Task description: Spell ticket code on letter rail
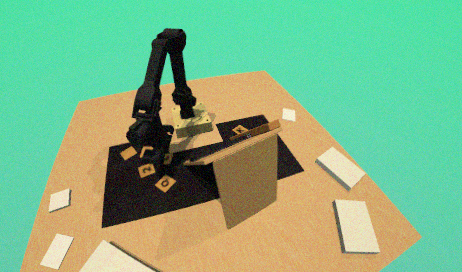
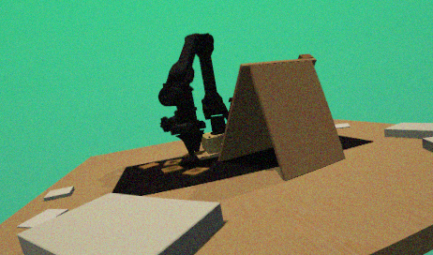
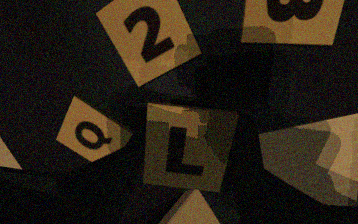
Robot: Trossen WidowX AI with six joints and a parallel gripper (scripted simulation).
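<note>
Now: gripper tip 7 cm short of the white ticket, 16 cm to the right of it and 6 cm below it. The rest, counted from my gripper tip: black mat (2 cm behind, 14 cm to the left, 4 cm below).
</note>
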